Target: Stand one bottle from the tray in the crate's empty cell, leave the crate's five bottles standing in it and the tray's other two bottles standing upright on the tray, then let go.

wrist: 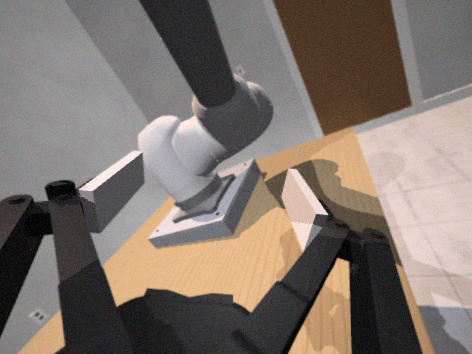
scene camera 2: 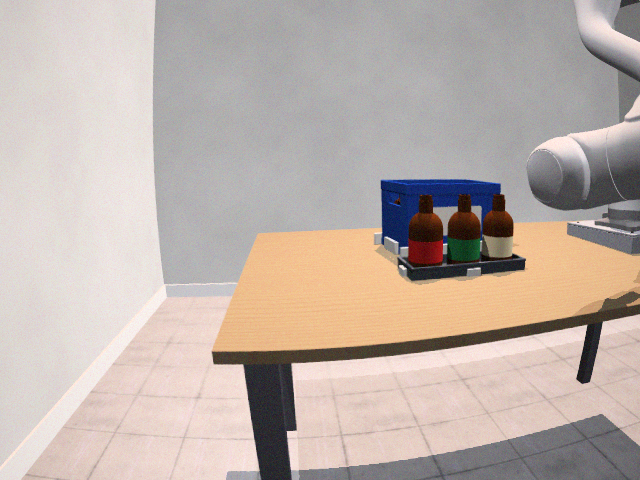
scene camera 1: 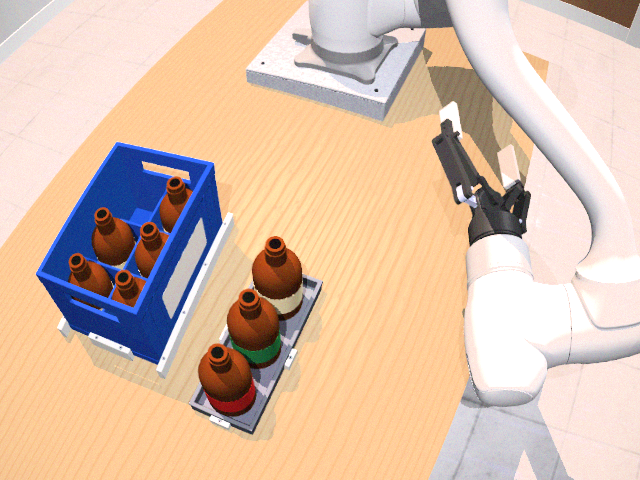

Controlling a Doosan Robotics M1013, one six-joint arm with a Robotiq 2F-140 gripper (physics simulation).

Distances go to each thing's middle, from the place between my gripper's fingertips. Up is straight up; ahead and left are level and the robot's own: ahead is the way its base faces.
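The red-labelled bottle [scene camera 1: 225, 375] is 450 mm ahead of my hand, 190 mm to the right of it and 150 mm below it. Then there is the white guide strip [scene camera 1: 200, 283], well ahead of my hand, a long way to the right of it and a good way below it. As for the green-labelled bottle [scene camera 1: 253, 324], I find it 150 mm below my hand, 190 mm to the right of it and 360 mm ahead of it.
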